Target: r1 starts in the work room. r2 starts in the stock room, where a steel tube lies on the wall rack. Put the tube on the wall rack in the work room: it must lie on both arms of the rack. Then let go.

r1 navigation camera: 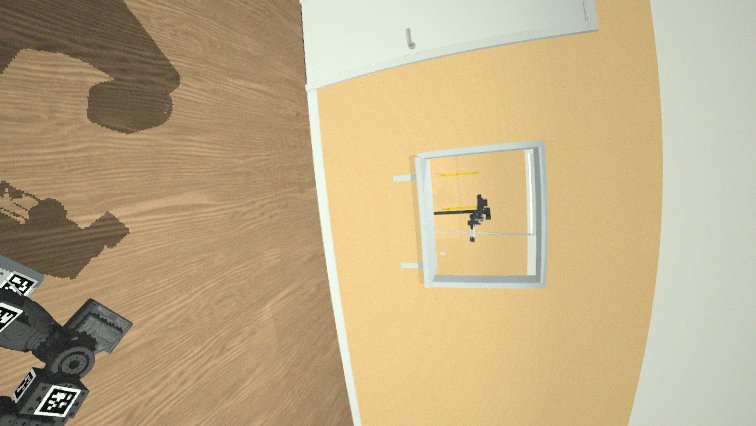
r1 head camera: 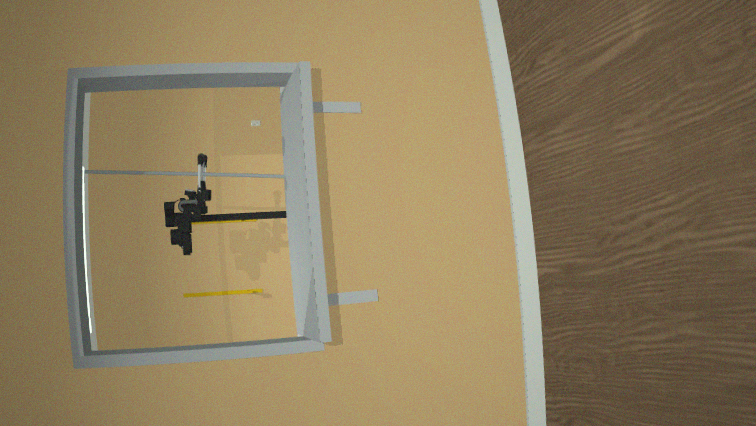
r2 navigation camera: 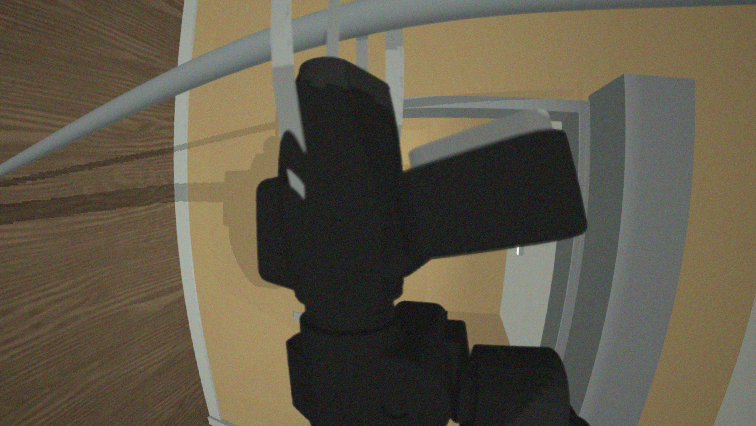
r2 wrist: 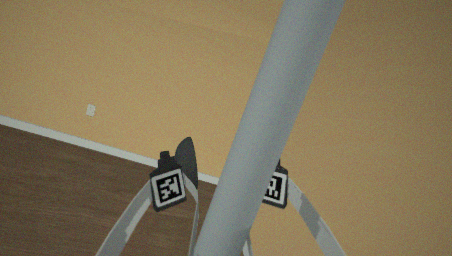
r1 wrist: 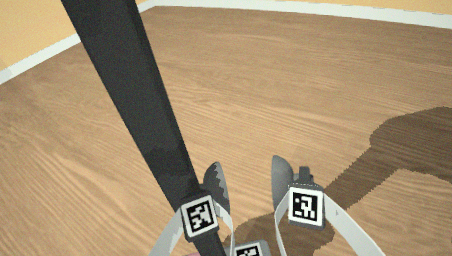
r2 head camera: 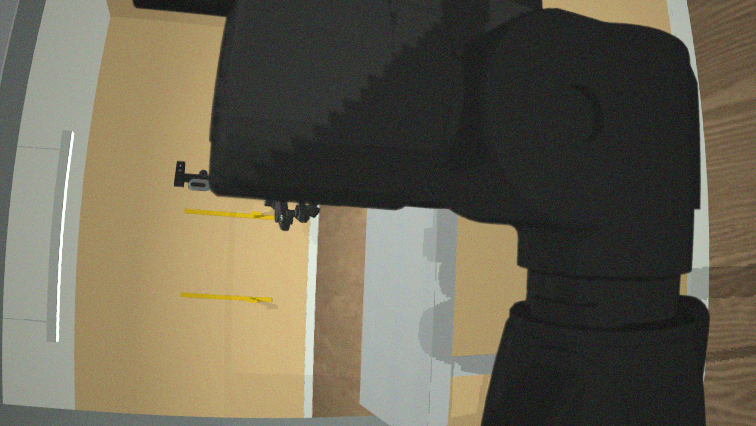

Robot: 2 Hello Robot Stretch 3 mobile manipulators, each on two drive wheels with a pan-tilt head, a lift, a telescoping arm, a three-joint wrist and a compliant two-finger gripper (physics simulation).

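The grey steel tube (r2 wrist: 270,100) (r2 navigation camera: 222,63) (r1 head camera: 132,173) (r1 navigation camera: 505,233) stands roughly upright in the stock room, seen from the work room through the wall opening. r2's gripper (r2 wrist: 235,162) (r1 head camera: 202,158) is shut on it; the tube hides the right fingertip in the r2 wrist view. r1's gripper (r1 wrist: 250,185) is open, with no tube between its fingers. In the r2 head view, two yellow rack arms (r2 head camera: 222,213) (r2 head camera: 222,296) stick out from the work room wall with no tube on them. Yellow rack arms (r1 head camera: 222,293) (r1 navigation camera: 459,173) also show beyond the opening in r1's views.
The opening's grey frame (r1 head camera: 201,67) (r1 navigation camera: 486,282) (r2 navigation camera: 658,211) and its ledge (r1 head camera: 301,211) (r2 head camera: 396,317) stand between the rooms. Two grey brackets (r1 head camera: 338,107) (r1 head camera: 354,296) sit under the ledge. A white door (r1 navigation camera: 449,31) is beside it. r2's dark wrist parts (r2 head camera: 370,116) block much of its head view.
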